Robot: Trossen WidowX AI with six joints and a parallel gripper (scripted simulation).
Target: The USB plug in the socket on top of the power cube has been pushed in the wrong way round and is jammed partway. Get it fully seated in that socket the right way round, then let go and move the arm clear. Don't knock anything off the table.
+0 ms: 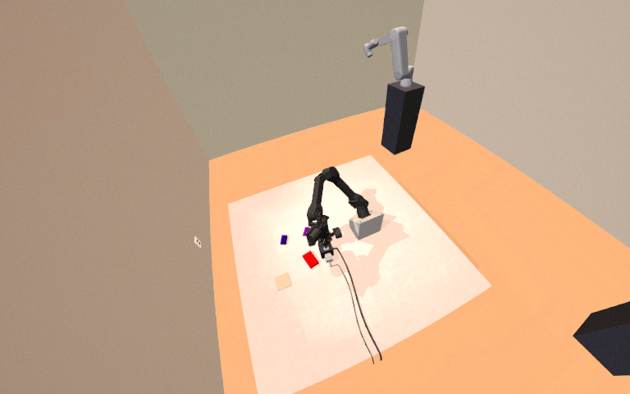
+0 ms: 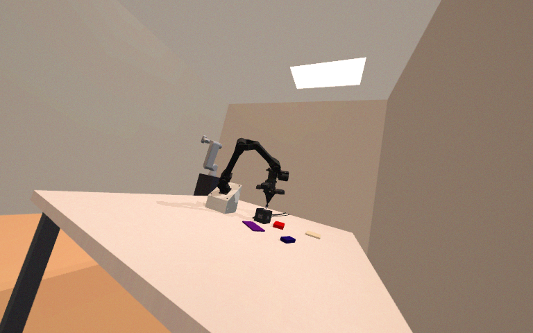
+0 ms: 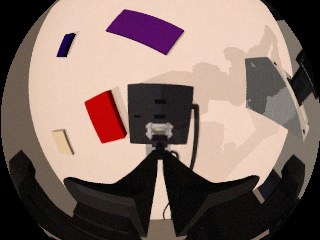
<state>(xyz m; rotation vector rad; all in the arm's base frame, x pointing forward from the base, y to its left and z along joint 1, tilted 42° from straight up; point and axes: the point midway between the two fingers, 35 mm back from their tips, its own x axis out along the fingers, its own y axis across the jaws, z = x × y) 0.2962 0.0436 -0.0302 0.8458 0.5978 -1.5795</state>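
Right now my gripper tip is 2 cm above the USB plug. From my gripper tip the other things lie so: red block 11 cm below, 10 cm ahead, 1 cm to the right; then purple tile 18 cm to the right, 12 cm below; then dark blue block 23 cm to the right, 20 cm ahead, 11 cm below.
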